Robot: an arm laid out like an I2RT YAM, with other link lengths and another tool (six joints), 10 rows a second.
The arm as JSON. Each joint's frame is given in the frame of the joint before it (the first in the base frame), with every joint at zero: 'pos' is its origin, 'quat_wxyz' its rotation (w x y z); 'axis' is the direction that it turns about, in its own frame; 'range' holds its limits. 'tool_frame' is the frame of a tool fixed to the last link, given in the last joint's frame.
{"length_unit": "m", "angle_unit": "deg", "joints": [
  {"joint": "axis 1", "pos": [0.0, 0.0, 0.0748], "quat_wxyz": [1.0, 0.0, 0.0, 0.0], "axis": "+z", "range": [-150.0, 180.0]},
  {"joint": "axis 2", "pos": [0.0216, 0.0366, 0.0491], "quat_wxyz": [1.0, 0.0, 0.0, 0.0], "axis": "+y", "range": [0.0, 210.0]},
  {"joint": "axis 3", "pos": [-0.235, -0.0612, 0.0], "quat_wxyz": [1.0, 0.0, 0.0, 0.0], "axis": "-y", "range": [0.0, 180.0]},
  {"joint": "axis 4", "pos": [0.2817, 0.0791, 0.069], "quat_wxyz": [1.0, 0.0, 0.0, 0.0], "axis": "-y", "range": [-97.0, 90.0]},
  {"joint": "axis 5", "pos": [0.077, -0.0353, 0.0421], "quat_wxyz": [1.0, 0.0, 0.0, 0.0], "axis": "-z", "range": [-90.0, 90.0]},
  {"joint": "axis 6", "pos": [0.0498, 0.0, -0.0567], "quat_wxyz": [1.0, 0.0, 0.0, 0.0], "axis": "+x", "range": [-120.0, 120.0]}
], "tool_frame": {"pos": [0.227, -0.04, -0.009], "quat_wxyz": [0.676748, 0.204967, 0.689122, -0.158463]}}
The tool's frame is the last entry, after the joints.
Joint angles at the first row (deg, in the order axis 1, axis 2, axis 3, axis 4, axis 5, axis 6):
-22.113, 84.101, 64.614, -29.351, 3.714, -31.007
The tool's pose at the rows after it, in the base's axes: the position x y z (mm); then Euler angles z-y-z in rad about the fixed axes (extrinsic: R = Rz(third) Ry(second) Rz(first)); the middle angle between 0 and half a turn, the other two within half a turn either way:
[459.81 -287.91 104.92 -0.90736 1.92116 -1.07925]
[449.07 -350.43 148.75 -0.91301 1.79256 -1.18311]
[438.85 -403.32 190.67 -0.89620 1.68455 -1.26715]
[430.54 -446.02 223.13 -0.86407 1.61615 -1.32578]
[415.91 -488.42 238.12 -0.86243 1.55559 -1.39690]
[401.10 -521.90 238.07 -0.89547 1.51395 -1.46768]
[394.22 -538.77 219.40 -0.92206 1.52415 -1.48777]
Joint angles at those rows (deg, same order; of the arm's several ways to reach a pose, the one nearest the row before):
-25.543, 83.400, 65.487, -24.455, 8.988, -34.981
-29.923, 84.609, 68.502, -20.041, 13.099, -37.727
-33.823, 86.841, 72.357, -15.705, 15.689, -39.791
-37.476, 89.837, 76.952, -12.822, 16.033, -40.793
-40.749, 93.680, 80.014, -8.798, 17.626, -42.458
-42.713, 98.074, 82.701, -5.811, 20.740, -44.543
-44.220, 101.056, 83.488, -4.753, 20.765, -45.407

